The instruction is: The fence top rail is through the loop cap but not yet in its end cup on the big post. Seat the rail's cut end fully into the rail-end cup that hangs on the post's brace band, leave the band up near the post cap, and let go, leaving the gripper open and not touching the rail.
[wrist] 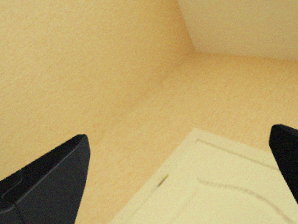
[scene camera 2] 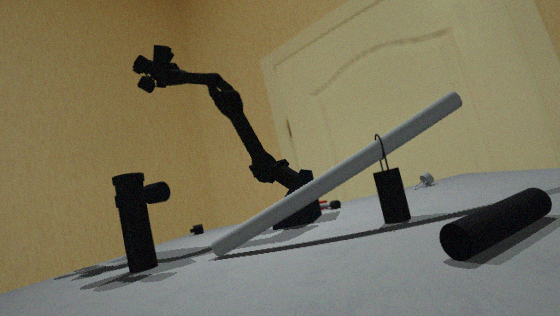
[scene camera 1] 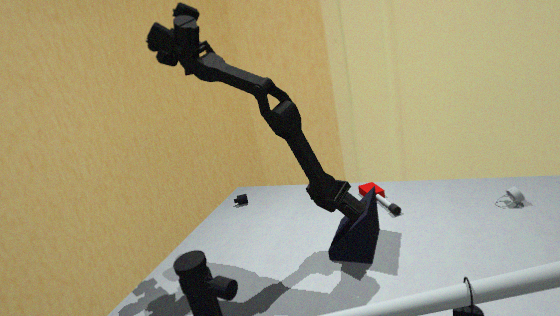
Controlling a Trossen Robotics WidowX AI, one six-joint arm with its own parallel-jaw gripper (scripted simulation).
My gripper is open, with nothing in its grasp. I also see a big dark post and a short dark post.
My gripper also shows in the wrist view.
